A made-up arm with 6 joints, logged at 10 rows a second.
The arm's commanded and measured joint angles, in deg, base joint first. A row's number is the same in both.
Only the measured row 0 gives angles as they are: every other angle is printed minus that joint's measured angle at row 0.
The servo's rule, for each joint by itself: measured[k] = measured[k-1] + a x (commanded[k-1-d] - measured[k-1]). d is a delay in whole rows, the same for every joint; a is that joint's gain. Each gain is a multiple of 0.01, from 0.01 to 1. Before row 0 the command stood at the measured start. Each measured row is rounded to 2 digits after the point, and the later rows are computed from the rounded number. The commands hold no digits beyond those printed.
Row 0, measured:
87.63, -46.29, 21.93, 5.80, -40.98, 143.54
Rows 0 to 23, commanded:
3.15, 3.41, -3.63, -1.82, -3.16, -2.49
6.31, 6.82, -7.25, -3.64, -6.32, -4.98
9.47, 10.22, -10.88, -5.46, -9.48, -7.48
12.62, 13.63, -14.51, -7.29, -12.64, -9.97
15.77, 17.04, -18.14, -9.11, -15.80, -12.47
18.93, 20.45, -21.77, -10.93, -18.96, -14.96
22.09, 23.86, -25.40, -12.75, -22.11, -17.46
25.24, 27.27, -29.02, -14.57, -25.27, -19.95
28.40, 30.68, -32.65, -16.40, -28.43, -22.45
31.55, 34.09, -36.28, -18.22, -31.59, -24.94
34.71, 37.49, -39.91, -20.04, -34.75, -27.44
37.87, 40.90, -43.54, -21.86, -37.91, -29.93
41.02, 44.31, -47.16, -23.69, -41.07, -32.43
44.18, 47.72, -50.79, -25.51, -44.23, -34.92
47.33, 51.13, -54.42, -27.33, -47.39, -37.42
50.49, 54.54, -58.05, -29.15, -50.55, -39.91
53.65, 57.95, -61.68, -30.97, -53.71, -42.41
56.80, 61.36, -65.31, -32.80, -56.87, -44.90
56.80, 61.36, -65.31, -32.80, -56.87, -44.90
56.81, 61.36, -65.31, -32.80, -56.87, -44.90
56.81, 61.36, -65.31, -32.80, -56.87, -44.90
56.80, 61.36, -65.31, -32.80, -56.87, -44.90
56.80, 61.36, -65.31, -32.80, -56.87, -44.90
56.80, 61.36, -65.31, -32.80, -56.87, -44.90
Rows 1 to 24, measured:
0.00, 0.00, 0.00, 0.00, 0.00, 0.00
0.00, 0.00, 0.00, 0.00, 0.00, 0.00
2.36, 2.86, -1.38, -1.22, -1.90, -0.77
5.32, 6.19, -3.61, -2.84, -4.55, -2.08
8.43, 9.58, -6.37, -4.60, -7.51, -3.75
11.57, 12.98, -9.46, -6.40, -10.59, -5.68
14.72, 16.39, -12.76, -8.22, -13.72, -7.78
17.88, 19.80, -16.18, -10.04, -16.86, -10.01
21.04, 23.21, -19.68, -11.86, -20.01, -12.32
24.19, 26.62, -23.23, -13.68, -23.17, -14.69
27.35, 30.03, -26.81, -15.50, -26.33, -17.10
30.50, 33.44, -30.41, -17.32, -29.49, -19.53
33.66, 36.84, -34.02, -19.14, -32.65, -21.98
36.82, 40.25, -37.64, -20.96, -35.81, -24.44
39.97, 43.66, -41.26, -22.79, -38.97, -26.92
43.13, 47.07, -44.88, -24.61, -42.13, -29.40
46.28, 50.48, -48.51, -26.43, -45.29, -31.89
49.44, 53.89, -52.14, -28.25, -48.45, -34.38
52.60, 57.30, -55.77, -30.07, -51.61, -36.87
55.75, 60.71, -59.40, -31.90, -54.77, -39.36
56.54, 61.26, -61.65, -32.50, -56.03, -41.08
56.74, 61.34, -63.04, -32.70, -56.53, -42.26
56.79, 61.36, -63.90, -32.77, -56.73, -43.08
56.80, 61.36, -64.44, -32.79, -56.81, -43.64
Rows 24 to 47, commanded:
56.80, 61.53, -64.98, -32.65, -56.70, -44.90
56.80, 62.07, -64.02, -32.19, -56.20, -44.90
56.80, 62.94, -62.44, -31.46, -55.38, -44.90
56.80, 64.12, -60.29, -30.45, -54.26, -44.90
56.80, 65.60, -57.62, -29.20, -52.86, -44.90
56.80, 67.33, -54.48, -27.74, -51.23, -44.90
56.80, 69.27, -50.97, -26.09, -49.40, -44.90
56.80, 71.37, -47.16, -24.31, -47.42, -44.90
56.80, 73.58, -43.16, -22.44, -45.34, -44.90
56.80, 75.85, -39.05, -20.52, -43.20, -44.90
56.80, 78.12, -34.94, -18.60, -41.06, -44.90
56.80, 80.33, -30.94, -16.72, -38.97, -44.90
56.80, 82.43, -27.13, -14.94, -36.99, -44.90
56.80, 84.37, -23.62, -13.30, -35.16, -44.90
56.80, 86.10, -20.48, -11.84, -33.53, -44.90
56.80, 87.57, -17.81, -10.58, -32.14, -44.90
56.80, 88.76, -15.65, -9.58, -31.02, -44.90
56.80, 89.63, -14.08, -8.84, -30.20, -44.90
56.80, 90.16, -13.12, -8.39, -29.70, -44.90
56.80, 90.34, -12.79, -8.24, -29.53, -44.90
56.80, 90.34, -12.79, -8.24, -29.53, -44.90
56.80, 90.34, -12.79, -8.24, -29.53, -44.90
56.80, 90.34, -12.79, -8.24, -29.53, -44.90
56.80, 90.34, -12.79, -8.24, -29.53, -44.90
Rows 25 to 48, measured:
56.80, 61.36, -64.77, -32.80, -56.85, -44.03
56.80, 61.36, -64.98, -32.80, -56.86, -44.30
56.80, 61.50, -64.98, -32.70, -56.76, -44.49
56.80, 61.98, -64.62, -32.36, -56.42, -44.62
56.80, 62.79, -63.79, -31.76, -55.80, -44.71
56.80, 63.91, -62.46, -30.88, -54.88, -44.77
56.80, 65.33, -60.62, -29.75, -53.67, -44.81
56.80, 67.01, -58.29, -28.40, -52.21, -44.84
56.80, 68.91, -55.51, -26.85, -50.52, -44.86
56.80, 70.98, -52.34, -25.15, -48.66, -44.87
56.80, 73.16, -48.85, -23.33, -46.67, -44.88
56.80, 75.42, -45.13, -21.45, -44.59, -44.89
56.80, 77.69, -41.26, -19.54, -42.47, -44.89
56.80, 79.91, -37.34, -17.65, -40.37, -44.89
56.80, 82.03, -33.46, -15.83, -38.34, -44.89
56.80, 84.00, -29.72, -14.13, -36.43, -44.89
56.80, 85.76, -26.21, -12.60, -34.69, -44.89
56.80, 87.28, -23.02, -11.25, -33.16, -44.89
56.80, 88.52, -20.22, -10.13, -31.88, -44.89
56.80, 89.45, -17.89, -9.27, -30.87, -44.89
56.80, 90.05, -16.08, -8.68, -30.17, -44.89
56.80, 90.29, -14.83, -8.39, -29.79, -44.89
56.80, 90.33, -14.05, -8.29, -29.63, -44.89
56.80, 90.34, -13.57, -8.26, -29.57, -44.89

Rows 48 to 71, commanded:
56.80, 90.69, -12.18, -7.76, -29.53, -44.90
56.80, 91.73, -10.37, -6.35, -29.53, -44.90
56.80, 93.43, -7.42, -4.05, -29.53, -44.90
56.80, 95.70, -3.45, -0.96, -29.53, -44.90
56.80, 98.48, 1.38, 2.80, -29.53, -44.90
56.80, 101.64, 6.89, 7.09, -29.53, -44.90
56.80, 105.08, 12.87, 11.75, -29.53, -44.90
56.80, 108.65, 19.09, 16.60, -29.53, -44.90
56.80, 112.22, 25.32, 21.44, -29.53, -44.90
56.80, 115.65, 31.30, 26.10, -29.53, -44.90
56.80, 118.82, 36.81, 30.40, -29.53, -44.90
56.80, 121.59, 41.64, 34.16, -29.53, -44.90
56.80, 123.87, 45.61, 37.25, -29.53, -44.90
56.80, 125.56, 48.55, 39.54, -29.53, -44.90
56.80, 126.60, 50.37, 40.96, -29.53, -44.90
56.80, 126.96, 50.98, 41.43, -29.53, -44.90
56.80, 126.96, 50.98, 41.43, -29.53, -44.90
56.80, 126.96, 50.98, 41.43, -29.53, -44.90
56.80, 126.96, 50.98, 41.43, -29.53, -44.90
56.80, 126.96, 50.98, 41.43, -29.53, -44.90
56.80, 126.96, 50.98, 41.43, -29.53, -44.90
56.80, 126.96, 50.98, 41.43, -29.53, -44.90
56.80, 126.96, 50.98, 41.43, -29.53, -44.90
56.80, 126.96, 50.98, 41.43, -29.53, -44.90
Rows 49 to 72, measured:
56.80, 90.34, -13.27, -8.25, -29.55, -44.89
56.80, 90.34, -13.09, -8.24, -29.54, -44.89
56.80, 90.63, -12.74, -7.92, -29.53, -44.89
56.80, 91.55, -11.84, -6.87, -29.53, -44.89
56.80, 93.13, -10.16, -4.98, -29.53, -44.89
56.80, 95.29, -7.61, -2.29, -29.53, -44.89
56.80, 97.97, -4.19, 1.12, -29.53, -44.89
56.80, 101.05, 0.02, 5.12, -29.53, -44.89
56.80, 104.44, 4.90, 9.56, -29.53, -44.89
56.80, 107.98, 10.29, 14.28, -29.53, -44.89
56.80, 111.54, 16.00, 19.08, -29.53, -44.89
56.80, 114.99, 21.81, 23.78, -29.53, -44.89
56.80, 118.21, 27.51, 28.22, -29.53, -44.89
56.80, 121.05, 32.88, 32.20, -29.53, -44.89
56.80, 123.42, 37.72, 35.58, -29.53, -44.89
56.80, 125.22, 41.84, 38.23, -29.53, -44.89
56.80, 126.38, 45.08, 40.06, -29.53, -44.89
56.80, 126.87, 47.32, 40.98, -29.53, -44.89
56.80, 126.95, 48.71, 41.28, -29.53, -44.89
56.80, 126.96, 49.57, 41.38, -29.53, -44.89
56.80, 126.96, 50.11, 41.41, -29.53, -44.89
56.80, 126.96, 50.44, 41.42, -29.53, -44.89
56.80, 126.96, 50.65, 41.43, -29.53, -44.89
56.80, 126.96, 50.78, 41.43, -29.53, -44.89

